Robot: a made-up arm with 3 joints. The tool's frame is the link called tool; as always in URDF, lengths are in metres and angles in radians. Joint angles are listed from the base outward.
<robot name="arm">
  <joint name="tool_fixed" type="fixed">
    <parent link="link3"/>
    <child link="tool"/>
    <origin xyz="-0.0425 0.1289 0.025" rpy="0 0 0"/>
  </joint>
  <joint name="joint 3" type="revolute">
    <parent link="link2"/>
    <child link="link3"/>
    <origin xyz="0.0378 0.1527 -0.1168" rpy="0 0 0"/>
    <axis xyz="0 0 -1"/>
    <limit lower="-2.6" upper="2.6"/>
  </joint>
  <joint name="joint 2" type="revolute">
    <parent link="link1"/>
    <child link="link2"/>
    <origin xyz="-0.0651 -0.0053 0.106" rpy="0 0 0"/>
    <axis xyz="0 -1 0"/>
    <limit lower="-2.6" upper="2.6"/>
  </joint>
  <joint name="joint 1" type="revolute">
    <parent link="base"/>
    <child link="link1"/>
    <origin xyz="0 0 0.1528" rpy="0 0 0"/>
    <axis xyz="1 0 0"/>
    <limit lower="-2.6" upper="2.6"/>
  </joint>
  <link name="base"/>
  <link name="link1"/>
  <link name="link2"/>
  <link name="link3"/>
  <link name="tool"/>
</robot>
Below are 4 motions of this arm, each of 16 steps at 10 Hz.
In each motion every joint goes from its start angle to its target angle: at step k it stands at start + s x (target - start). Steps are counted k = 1, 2, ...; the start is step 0. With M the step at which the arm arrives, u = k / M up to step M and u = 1 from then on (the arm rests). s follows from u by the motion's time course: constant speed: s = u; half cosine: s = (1 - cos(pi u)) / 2; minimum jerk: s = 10 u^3 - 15 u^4 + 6 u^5.
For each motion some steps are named. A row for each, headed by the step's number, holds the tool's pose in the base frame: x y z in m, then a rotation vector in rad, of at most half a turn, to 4 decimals.
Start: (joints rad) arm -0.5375 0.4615 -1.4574
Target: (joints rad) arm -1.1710 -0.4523 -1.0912
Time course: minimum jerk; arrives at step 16
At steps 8, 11, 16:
8: -0.1626 0.1052 0.0529 -0.7357 0.5388 1.1935
11: -0.1845 0.1185 0.0356 -0.7636 0.8213 0.8873
16: -0.1917 0.1261 0.0224 -0.7915 0.9567 0.6874

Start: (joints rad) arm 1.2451 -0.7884 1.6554
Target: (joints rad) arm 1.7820 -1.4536 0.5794
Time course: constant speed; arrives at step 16
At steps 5, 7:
5: -0.0595 0.1053 0.3595 0.5042 1.4083 -0.3636
7: -0.0794 0.0829 0.3815 0.5927 1.4103 -0.1464

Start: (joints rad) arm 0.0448 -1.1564 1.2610
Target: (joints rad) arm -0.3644 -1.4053 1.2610
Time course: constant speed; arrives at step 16
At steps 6, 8, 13, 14, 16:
6: -0.1056 0.2190 0.0655 -0.8682 1.0188 -1.1496
8: -0.1109 0.2145 0.0557 -0.9272 1.0205 -1.1733
13: -0.1238 0.2015 0.0331 -1.0724 1.0250 -1.2368
14: -0.1263 0.1986 0.0289 -1.1009 1.0259 -1.2503
16: -0.1313 0.1928 0.0207 -1.1576 1.0277 -1.2781

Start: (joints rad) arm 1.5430 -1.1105 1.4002
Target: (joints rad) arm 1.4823 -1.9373 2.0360
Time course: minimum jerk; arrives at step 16
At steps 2, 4, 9, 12, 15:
2: -0.0795 0.0824 0.3605 0.4481 1.4980 -0.2463
4: -0.0914 0.0848 0.3532 0.3469 1.5242 -0.2377
9: -0.1653 0.0725 0.3090 -0.2629 1.5549 -0.1860
12: -0.2013 0.0459 0.2859 -0.5907 1.4823 -0.1545
15: -0.2122 0.0332 0.2781 -0.7048 1.4410 -0.1420

